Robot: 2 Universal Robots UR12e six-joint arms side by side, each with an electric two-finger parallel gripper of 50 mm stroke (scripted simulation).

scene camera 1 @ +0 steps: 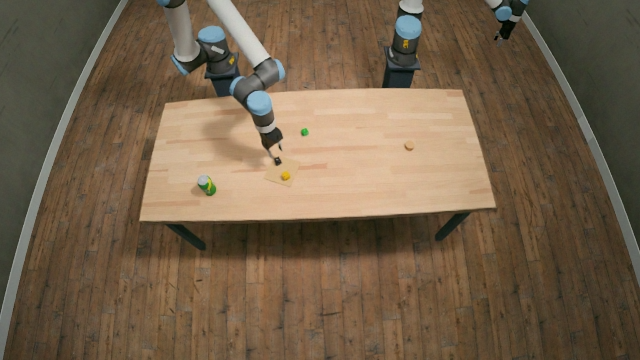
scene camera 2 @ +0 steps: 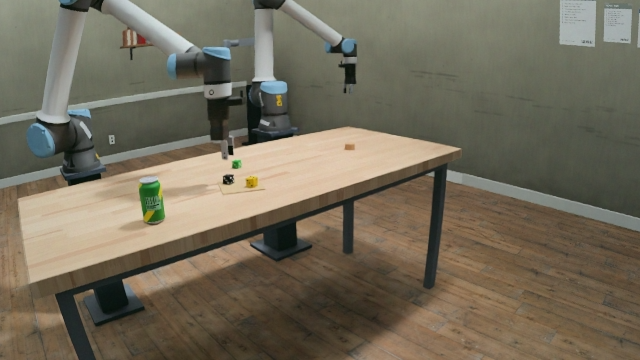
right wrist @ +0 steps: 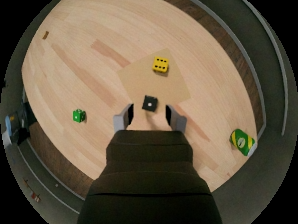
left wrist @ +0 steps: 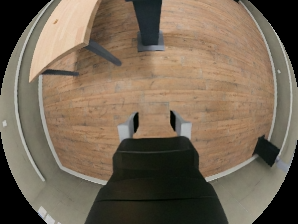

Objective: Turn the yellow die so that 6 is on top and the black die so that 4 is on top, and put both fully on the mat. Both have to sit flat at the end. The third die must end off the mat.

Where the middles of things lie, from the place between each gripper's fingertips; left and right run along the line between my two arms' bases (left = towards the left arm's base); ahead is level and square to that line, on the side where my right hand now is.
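Labels:
Counting from my right hand [scene camera 2: 228,157], I find the tan mat [right wrist: 138,79] 20 mm to the left, 40 mm ahead and 110 mm below.

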